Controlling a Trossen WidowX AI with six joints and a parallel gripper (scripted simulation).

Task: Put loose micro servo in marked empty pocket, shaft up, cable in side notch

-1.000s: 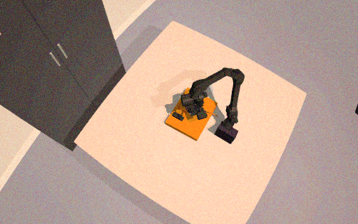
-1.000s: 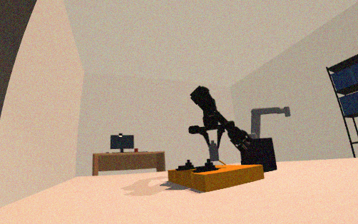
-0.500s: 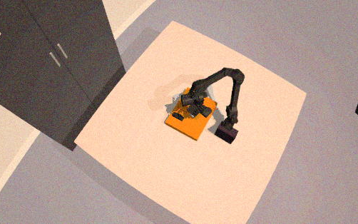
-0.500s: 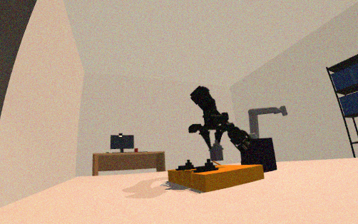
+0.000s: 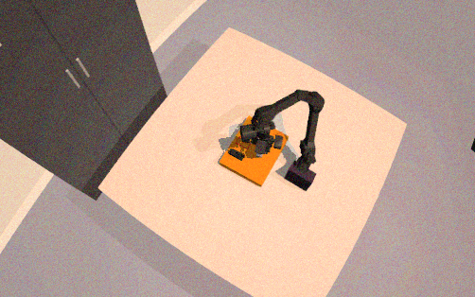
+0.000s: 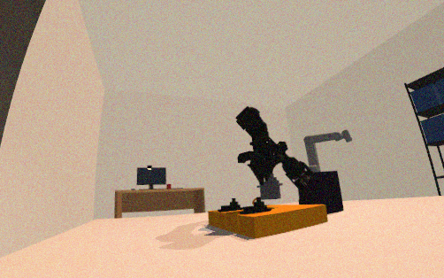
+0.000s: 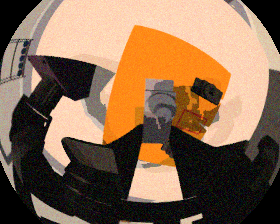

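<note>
Now: gripper tip 1 cm past the orange deck and 10 cm above it.
</note>
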